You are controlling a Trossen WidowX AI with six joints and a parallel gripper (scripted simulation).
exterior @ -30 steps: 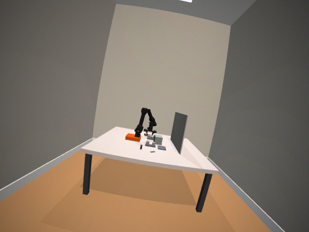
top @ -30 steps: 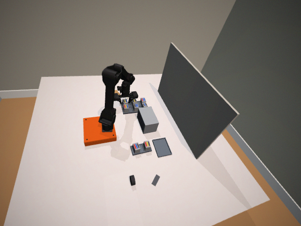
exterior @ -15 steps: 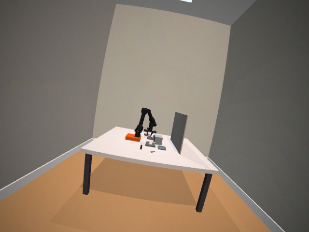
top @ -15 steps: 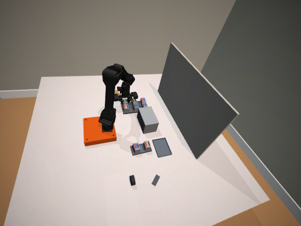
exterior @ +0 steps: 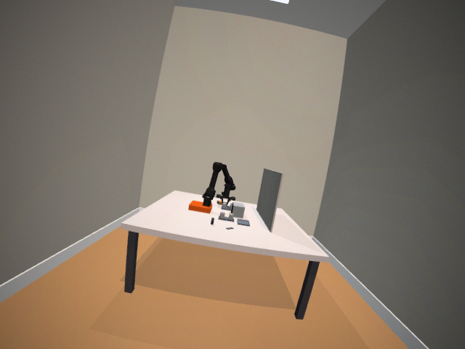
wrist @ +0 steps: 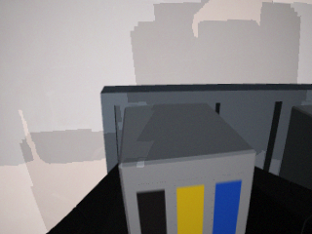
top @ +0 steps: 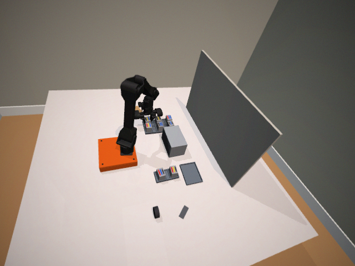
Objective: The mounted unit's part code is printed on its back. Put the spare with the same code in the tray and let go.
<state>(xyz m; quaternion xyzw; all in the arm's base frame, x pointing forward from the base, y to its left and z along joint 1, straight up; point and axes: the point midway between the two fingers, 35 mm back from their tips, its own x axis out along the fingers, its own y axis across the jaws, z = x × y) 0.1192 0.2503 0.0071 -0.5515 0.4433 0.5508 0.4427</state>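
Right now my gripper tip is 24 cm short of the flat grey tray, 38 cm to the left of it and 1 cm above it. The rest, counted from my gripper tip: thin pale stick (3 cm ahead, 11 cm to the left, 1 cm below); then grey mounted unit (15 cm ahead, 18 cm to the right, 3 cm above); then grey spare (2 cm above).
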